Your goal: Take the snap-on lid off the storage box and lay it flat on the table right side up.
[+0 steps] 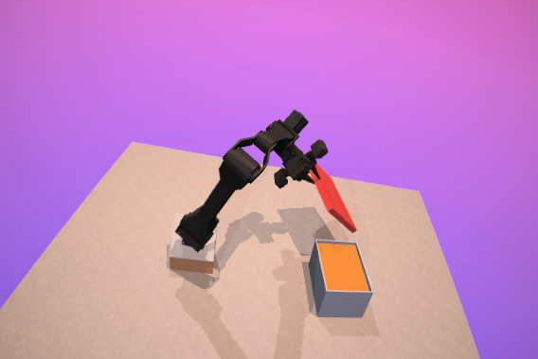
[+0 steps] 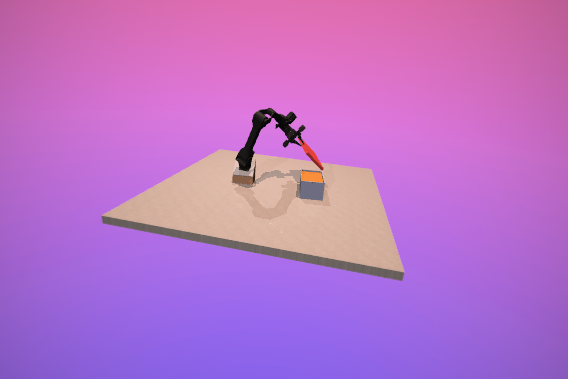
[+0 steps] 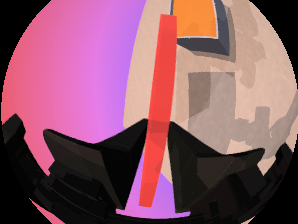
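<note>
Right now my gripper tip is 5 cm short of the red lid, 5 cm above it and 3 cm to the right of it. Round my gripper tip: grey storage box 22 cm to the right, 18 cm below, 9 cm ahead.
</note>
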